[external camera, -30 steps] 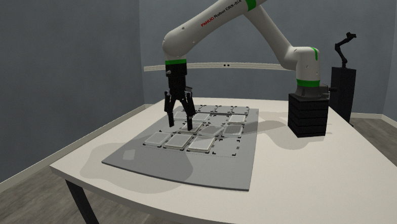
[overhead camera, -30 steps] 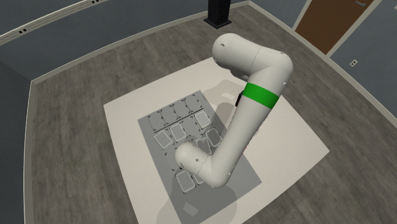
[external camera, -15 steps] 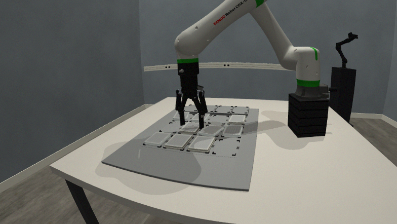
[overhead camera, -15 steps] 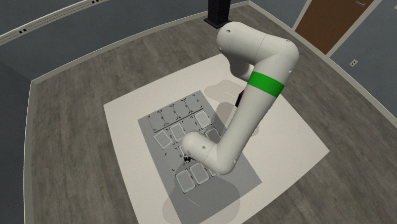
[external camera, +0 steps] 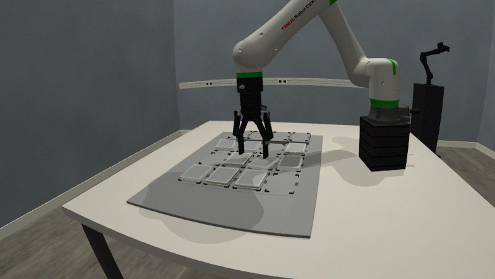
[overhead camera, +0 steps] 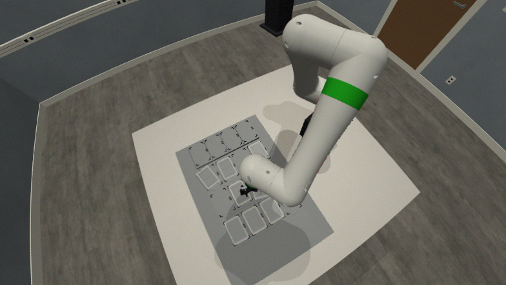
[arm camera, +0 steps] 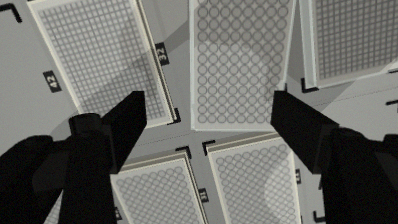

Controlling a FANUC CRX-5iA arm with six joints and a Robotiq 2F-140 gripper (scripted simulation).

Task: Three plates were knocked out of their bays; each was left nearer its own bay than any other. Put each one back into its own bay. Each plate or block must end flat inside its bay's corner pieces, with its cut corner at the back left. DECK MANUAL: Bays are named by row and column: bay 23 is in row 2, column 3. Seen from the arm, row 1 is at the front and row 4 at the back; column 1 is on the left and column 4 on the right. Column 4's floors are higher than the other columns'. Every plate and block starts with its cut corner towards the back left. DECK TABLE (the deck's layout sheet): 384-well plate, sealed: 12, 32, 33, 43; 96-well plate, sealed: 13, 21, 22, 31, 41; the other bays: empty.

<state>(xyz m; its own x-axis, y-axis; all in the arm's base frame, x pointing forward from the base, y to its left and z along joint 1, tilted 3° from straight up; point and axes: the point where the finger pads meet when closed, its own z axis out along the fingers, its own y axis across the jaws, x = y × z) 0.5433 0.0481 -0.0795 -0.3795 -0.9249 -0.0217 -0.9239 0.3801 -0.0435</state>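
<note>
Now: hand 4 cm past the plate, 2 cm to the left of it and 6 cm above it. Round my hand: label 43 (11 cm ahead, 23 cm to the right, 7 cm below).
</note>
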